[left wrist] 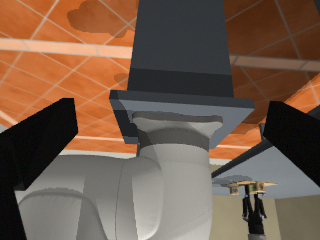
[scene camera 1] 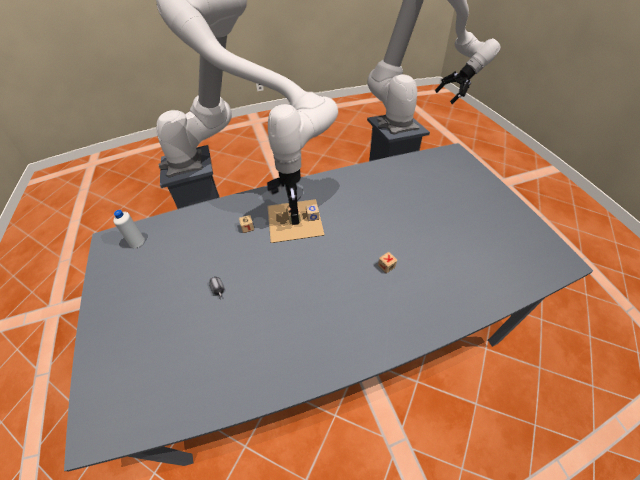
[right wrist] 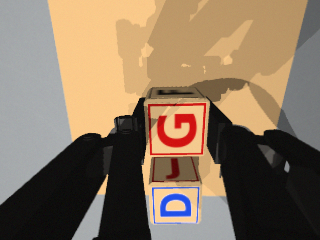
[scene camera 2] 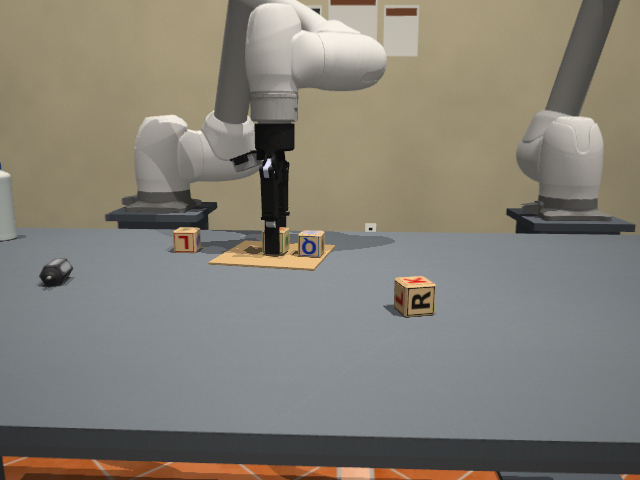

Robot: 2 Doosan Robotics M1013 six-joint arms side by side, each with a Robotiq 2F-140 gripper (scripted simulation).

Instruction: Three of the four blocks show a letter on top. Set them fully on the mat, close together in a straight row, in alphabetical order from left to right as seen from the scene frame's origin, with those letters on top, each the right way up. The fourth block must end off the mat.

Labels:
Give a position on a g block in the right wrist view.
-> At 176,119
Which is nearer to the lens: the k block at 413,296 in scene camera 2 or the mat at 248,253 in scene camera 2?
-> The k block.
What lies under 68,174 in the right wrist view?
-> My right gripper.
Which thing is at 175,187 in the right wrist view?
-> A d block.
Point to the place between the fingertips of my right gripper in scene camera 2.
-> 276,250

